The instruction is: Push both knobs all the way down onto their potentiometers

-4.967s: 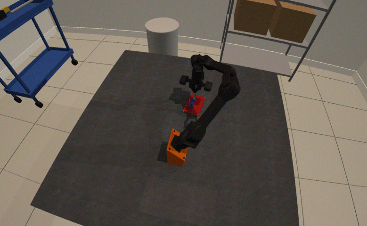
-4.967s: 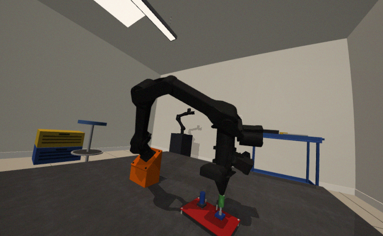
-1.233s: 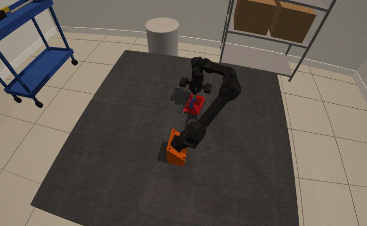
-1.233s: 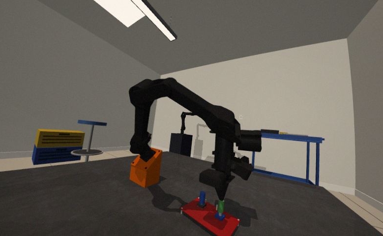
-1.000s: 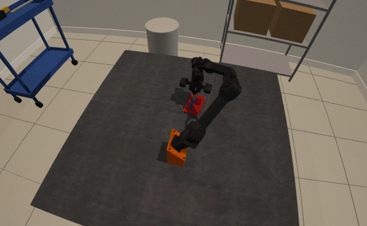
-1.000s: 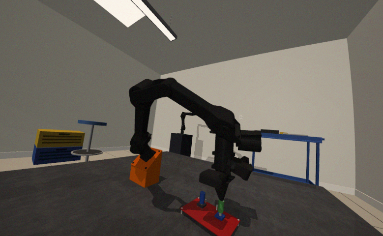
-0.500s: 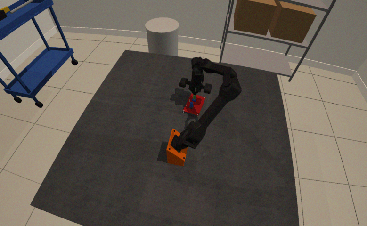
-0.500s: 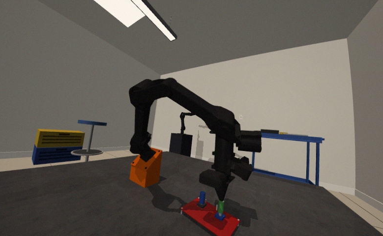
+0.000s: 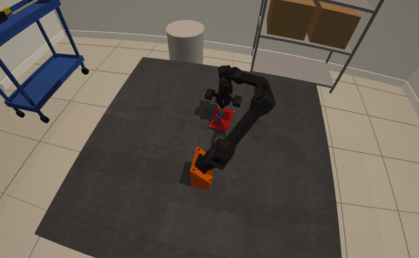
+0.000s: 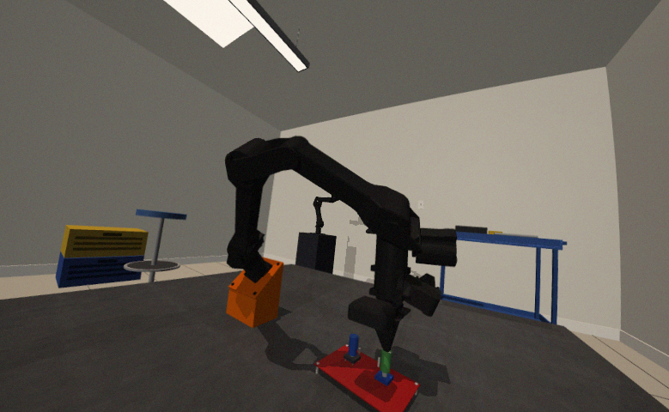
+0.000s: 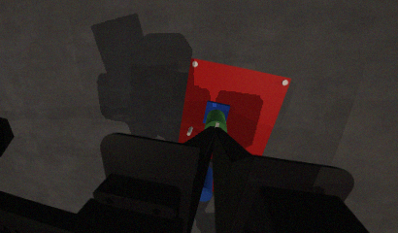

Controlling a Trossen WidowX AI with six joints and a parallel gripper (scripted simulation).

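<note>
Now: the green knob 1 cm below my gripper tip. Round my gripper tip: blue knob 7 cm behind, 2 cm below.
</note>
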